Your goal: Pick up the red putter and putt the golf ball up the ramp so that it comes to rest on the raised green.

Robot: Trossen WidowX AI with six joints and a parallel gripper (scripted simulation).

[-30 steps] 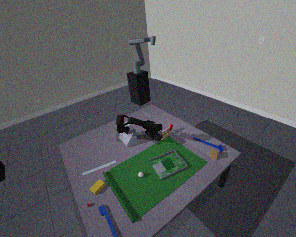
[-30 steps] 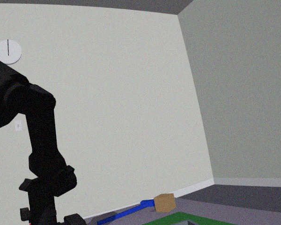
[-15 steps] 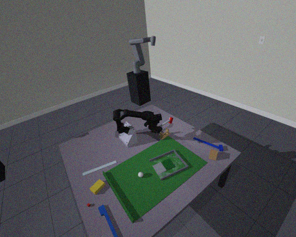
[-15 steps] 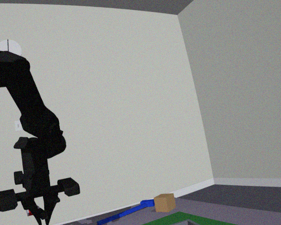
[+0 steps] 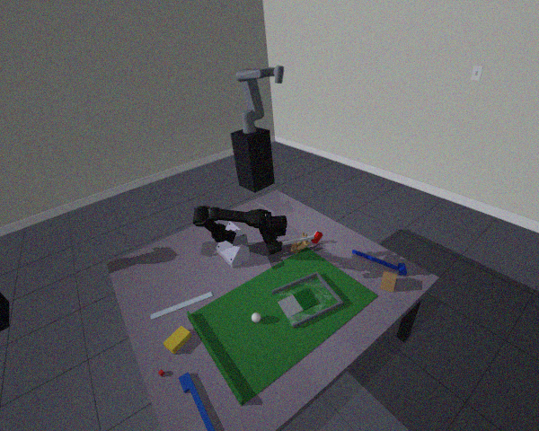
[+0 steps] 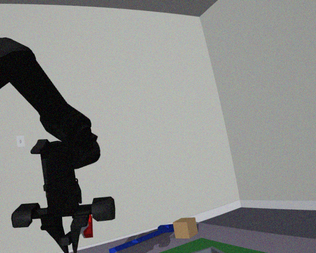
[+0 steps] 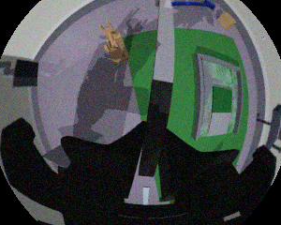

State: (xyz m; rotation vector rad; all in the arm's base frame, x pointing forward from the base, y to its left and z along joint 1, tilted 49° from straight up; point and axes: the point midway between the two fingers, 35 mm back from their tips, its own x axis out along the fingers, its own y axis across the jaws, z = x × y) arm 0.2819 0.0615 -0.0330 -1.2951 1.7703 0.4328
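Right now my gripper tip is 11 cm to the right of the red putter, 5 cm short of it and 2 cm below it. Round my gripper tip: white golf ball 27 cm to the right, 17 cm ahead, 11 cm below; then green mat 20 cm ahead, 14 cm to the right, 14 cm below; then tan stand 22 cm to the left, 10 cm below, 4 cm behind.
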